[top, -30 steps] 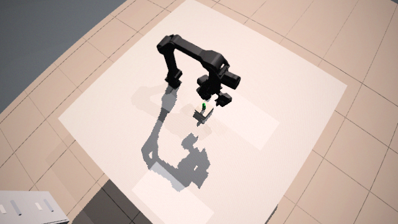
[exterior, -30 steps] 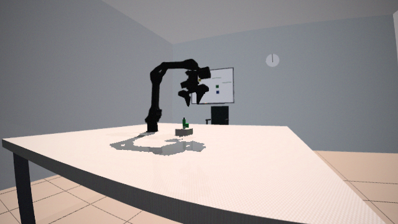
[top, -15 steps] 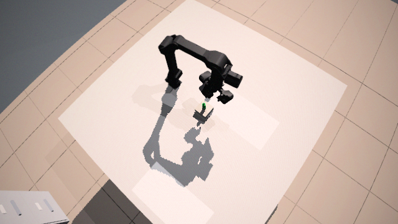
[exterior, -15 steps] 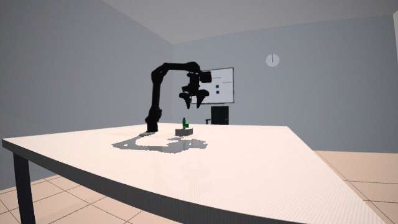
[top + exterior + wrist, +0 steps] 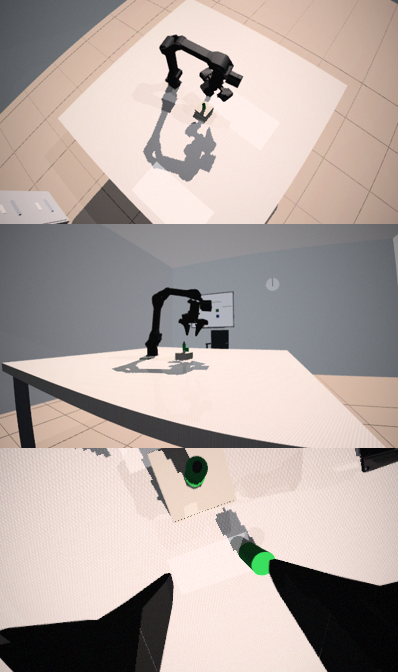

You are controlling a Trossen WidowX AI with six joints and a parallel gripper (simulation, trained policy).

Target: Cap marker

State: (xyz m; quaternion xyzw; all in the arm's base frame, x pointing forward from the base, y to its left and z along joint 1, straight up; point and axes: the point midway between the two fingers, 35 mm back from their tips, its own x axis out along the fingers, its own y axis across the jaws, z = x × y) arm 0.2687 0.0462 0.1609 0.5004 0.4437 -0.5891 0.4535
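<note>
The green cap is 100 mm below my gripper tip, 60 mm behind it and 40 mm to the left of it. From my gripper tip the other things lie so: holder block: 110 mm below, 70 mm to the right, 10 mm behind.
</note>
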